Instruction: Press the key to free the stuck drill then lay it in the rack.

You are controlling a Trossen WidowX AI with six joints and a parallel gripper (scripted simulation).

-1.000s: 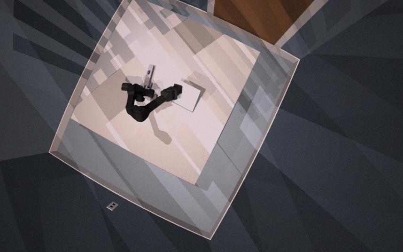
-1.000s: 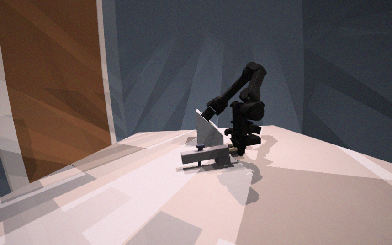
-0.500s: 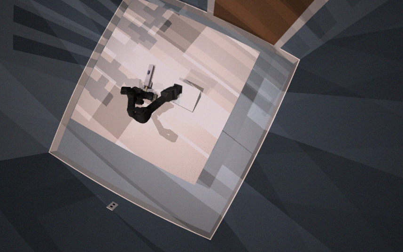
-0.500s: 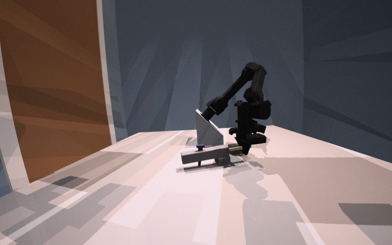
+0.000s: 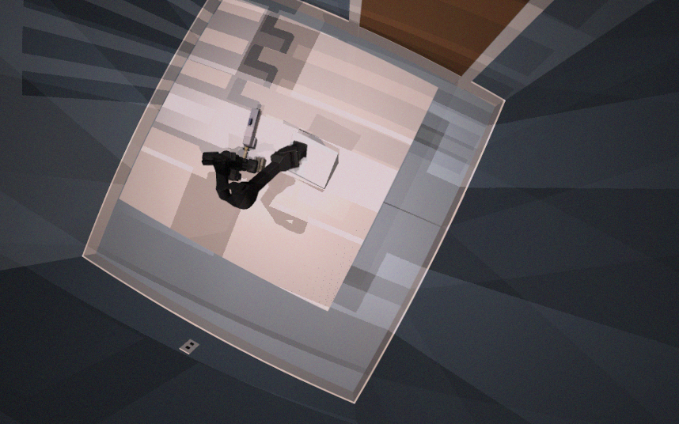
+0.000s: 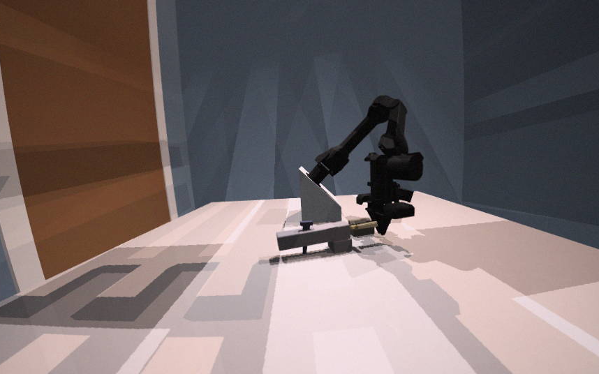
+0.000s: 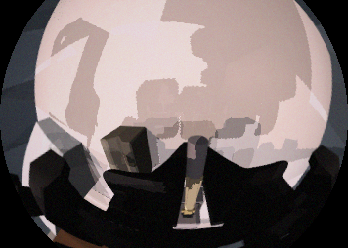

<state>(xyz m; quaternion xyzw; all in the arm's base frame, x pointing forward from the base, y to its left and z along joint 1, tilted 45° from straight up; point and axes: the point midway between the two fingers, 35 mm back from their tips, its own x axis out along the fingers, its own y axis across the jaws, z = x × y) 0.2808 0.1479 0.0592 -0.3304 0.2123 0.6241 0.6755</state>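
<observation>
Right now my gripper tip is 4 cm to the left of the brass-coloured drill and 3 cm below it. The rest, counted from my gripper tip: dark blue t-shaped key 21 cm to the right, 3 cm ahead, 3 cm above; dark block 7 cm behind, 3 cm to the right.
</observation>
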